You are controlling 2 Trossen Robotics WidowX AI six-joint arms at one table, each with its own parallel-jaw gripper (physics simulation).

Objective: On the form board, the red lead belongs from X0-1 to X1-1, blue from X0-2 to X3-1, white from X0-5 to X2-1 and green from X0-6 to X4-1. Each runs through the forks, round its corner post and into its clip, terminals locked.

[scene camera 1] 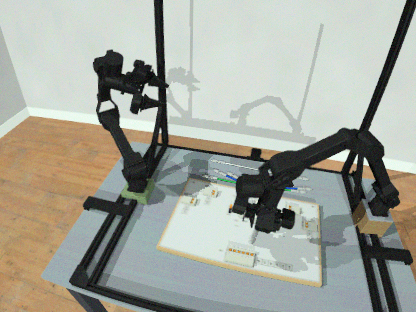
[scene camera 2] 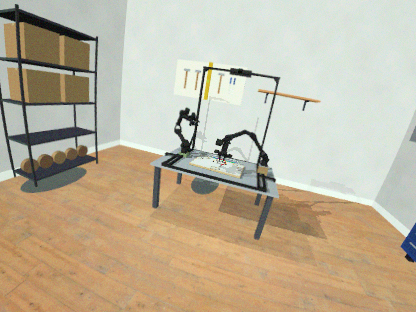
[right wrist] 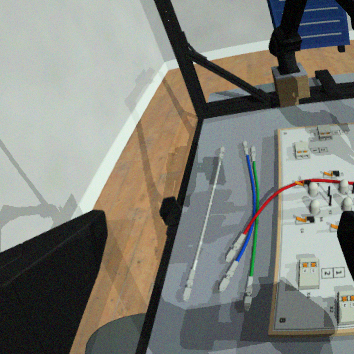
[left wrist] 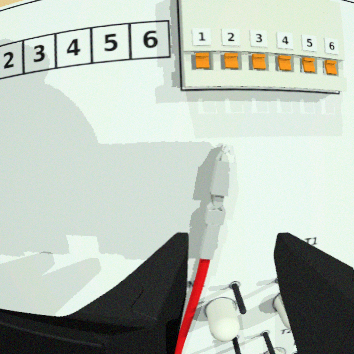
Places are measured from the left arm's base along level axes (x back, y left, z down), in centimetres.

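Pixels of known places: left gripper, fingertip midpoint: (scene camera 2: pixel 220 161) (left wrist: pixel 232 244); right gripper, fingertip midpoint: (scene camera 1: pixel 166 95) (scene camera 2: pixel 199 123) (right wrist: pixel 228 224); left arm's base, link origin: (scene camera 1: pixel 377 209) (scene camera 2: pixel 263 165) (right wrist: pixel 288 69); right arm's base, link origin: (scene camera 1: pixel 137 186) (scene camera 2: pixel 183 152).
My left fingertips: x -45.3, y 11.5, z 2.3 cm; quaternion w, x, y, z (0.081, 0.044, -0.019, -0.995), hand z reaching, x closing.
Ahead of a thing's pixels: the offset from my left fingertips to its top centre. "*": to the spot under its first point.
The form board {dz +5.9, dx -2.5, dy -5.5 cm} (scene camera 1: pixel 190 235) (right wrist: pixel 289 240) carries the six-way block X0 (scene camera 1: pixel 240 257) (left wrist: pixel 265 17). The red lead (left wrist: pixel 194 305) (right wrist: pixel 276 194) crosses the board; its near terminal {dz +5.3, dx -0.3, dy -0.7 cm} (left wrist: pixel 220 177) is below X0, outside the block. Its other terminal {dz +6.8, dx -9.0, dy -31.6 cm} (right wrist: pixel 235 247) lies off the board, over the blue lead {* dz +7.1, dx +7.0, dy -27.4 cm} (right wrist: pixel 253 185). The green lead {* dz +7.2, dx -10.1, dy -27.9 cm} (right wrist: pixel 254 250) and white lead {* dz +7.3, dx -1.3, dy -37.7 cm} (right wrist: pixel 206 220) lie beside the board. My left gripper (scene camera 1: pixel 254 227) (left wrist: pixel 232 244) is partly open above the board, the red lead passing near its left finger in the wrist view. My right gripper (scene camera 1: pixel 164 95) (right wrist: pixel 228 224) is open, high up and empty.
White posts {dz +3.2, dx +0.2, dy -8.6 cm} (left wrist: pixel 222 320) and black fork pins {dz +3.2, dx -0.8, dy -6.7 cm} (left wrist: pixel 239 298) stand near the left fingertips. A two-way block {* dz +5.0, dx -18.9, dy -18.7 cm} (right wrist: pixel 309 280) sits near the board's edge. The black table frame (right wrist: pixel 172 240) (scene camera 1: pixel 102 250) borders the work area, with uprights (scene camera 1: pixel 160 60) (scene camera 1: pixel 387 65) at the back.
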